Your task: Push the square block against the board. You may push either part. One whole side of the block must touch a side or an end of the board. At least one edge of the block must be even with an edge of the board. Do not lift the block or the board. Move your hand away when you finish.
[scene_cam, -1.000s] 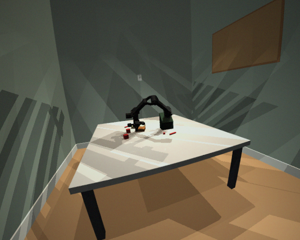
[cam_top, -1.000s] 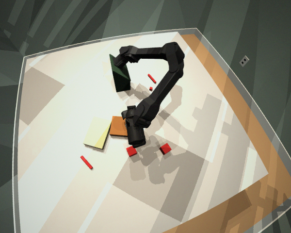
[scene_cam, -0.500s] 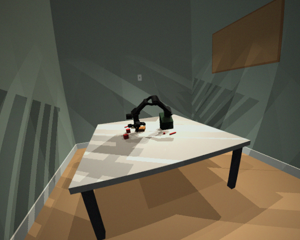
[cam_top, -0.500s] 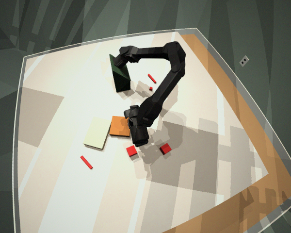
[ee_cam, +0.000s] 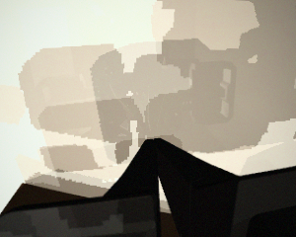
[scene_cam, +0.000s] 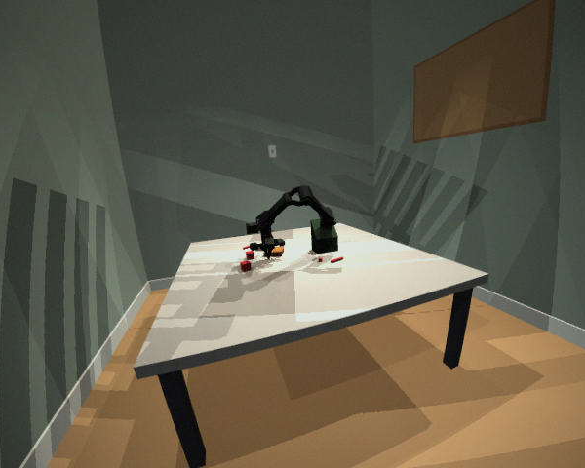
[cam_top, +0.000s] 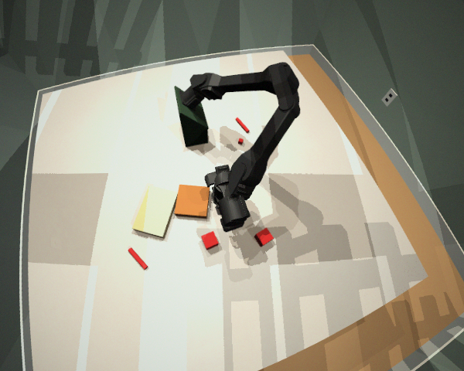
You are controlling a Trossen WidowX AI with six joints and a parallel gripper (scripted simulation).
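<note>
My gripper tip is now 9 cm to the left of the orange square block, 5 cm past it and 1 cm below it. Also, from my gripper tip: small red bit 25 cm behind, 14 cm to the left; pale yellow board 21 cm to the right, 4 cm behind, 1 cm above.
</note>
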